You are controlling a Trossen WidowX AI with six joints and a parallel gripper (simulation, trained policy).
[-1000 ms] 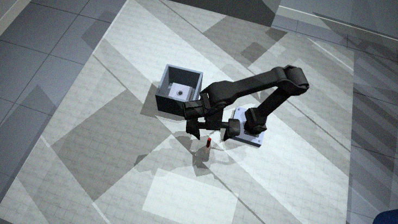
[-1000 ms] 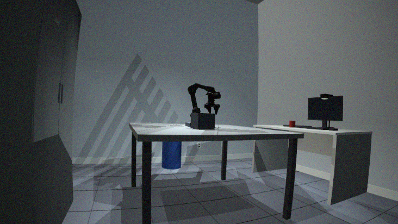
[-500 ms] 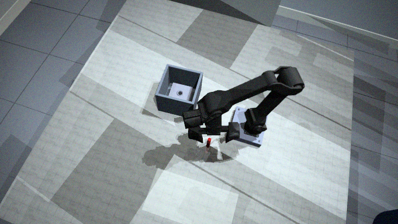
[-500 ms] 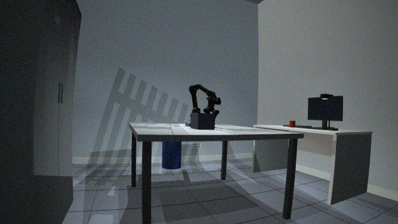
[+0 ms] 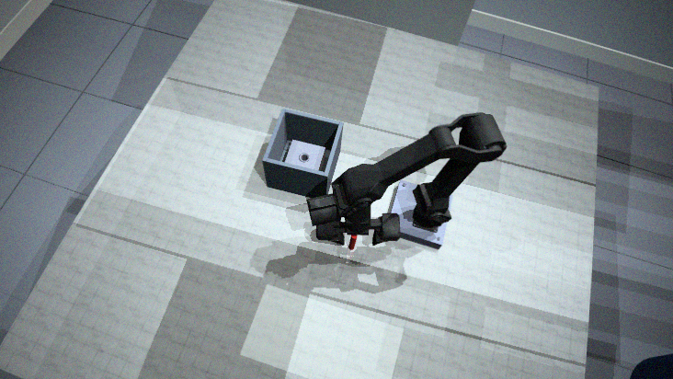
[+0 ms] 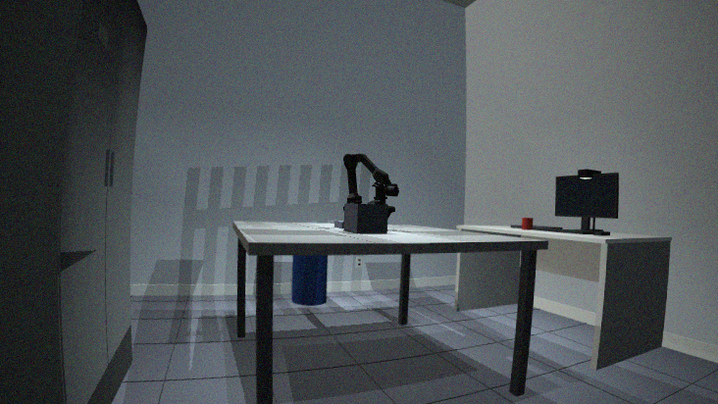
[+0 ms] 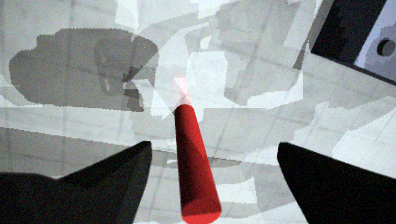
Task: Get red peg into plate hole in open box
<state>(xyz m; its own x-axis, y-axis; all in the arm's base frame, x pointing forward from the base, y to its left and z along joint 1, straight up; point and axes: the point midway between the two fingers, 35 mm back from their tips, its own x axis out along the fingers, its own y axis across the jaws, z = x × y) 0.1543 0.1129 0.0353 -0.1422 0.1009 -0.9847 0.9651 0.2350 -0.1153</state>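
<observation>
My gripper tip is now 1 cm short of the red peg. From my gripper tip the other things lie so: light plate 19 cm ahead, 18 cm to the right, 1 cm above.
</observation>
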